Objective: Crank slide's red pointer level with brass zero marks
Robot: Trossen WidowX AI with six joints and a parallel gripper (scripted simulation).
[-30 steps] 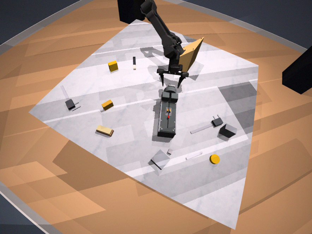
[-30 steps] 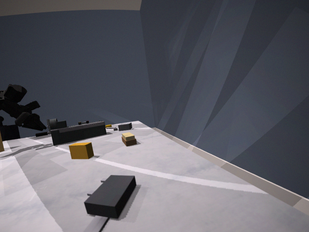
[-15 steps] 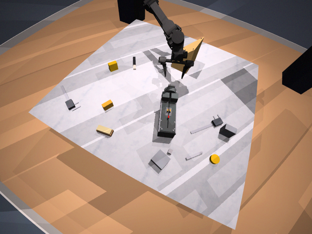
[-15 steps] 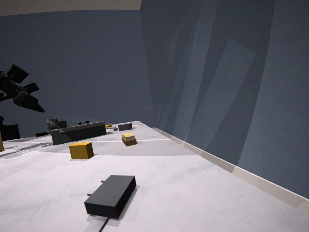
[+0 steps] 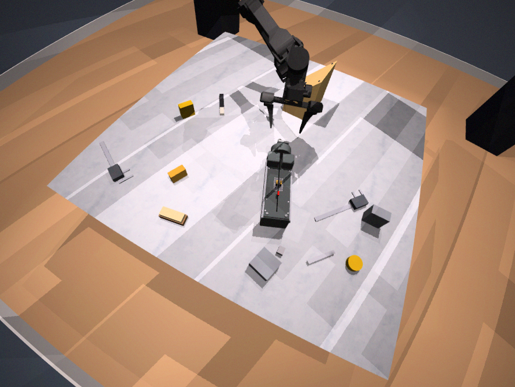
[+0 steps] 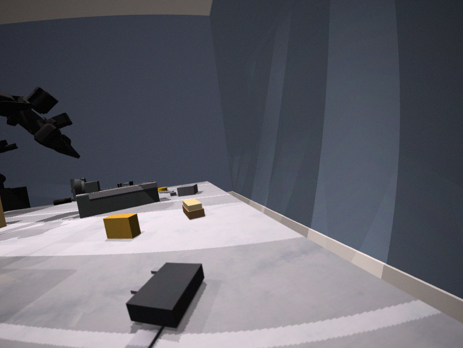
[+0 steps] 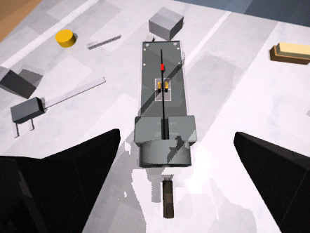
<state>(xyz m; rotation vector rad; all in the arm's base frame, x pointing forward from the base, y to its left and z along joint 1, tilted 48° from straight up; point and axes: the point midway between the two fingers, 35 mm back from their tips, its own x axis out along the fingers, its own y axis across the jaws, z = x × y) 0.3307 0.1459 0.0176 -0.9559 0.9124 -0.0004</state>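
The dark brown crank handle lies 140 mm below my gripper tip, 60 mm behind it and 20 mm to the right of it. Round my gripper tip: tan block (370 mm ahead, 190 mm to the right, 180 mm below); yellow disc (400 mm to the left, 190 mm below, 190 mm ahead); red pointer (140 mm ahead, 120 mm below, 70 mm to the left).
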